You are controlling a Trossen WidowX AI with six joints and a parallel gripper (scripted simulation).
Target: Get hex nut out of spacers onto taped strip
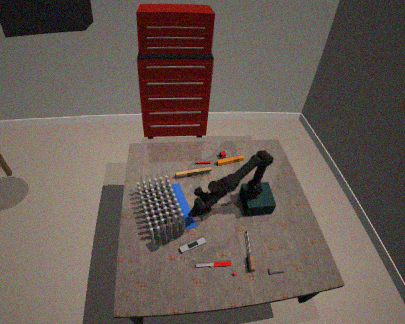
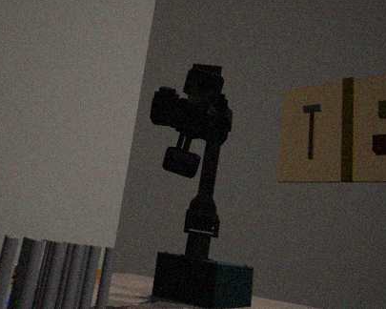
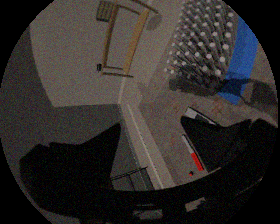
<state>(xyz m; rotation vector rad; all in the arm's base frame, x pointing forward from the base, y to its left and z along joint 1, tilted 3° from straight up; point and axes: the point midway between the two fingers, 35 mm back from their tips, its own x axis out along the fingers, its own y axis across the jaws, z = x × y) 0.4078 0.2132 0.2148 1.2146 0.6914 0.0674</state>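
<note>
My gripper tip is 23 cm past the red bit, 23 cm to the right of it and 29 cm above it. Also, from my gripper tip: blue taped strip 2 cm ahead, 27 cm to the right, 29 cm below; then red-handled tool 13 cm behind, 64 cm to the right, 29 cm below; then hook tool 35 cm behind, 8 cm to the left, 28 cm below.
</note>
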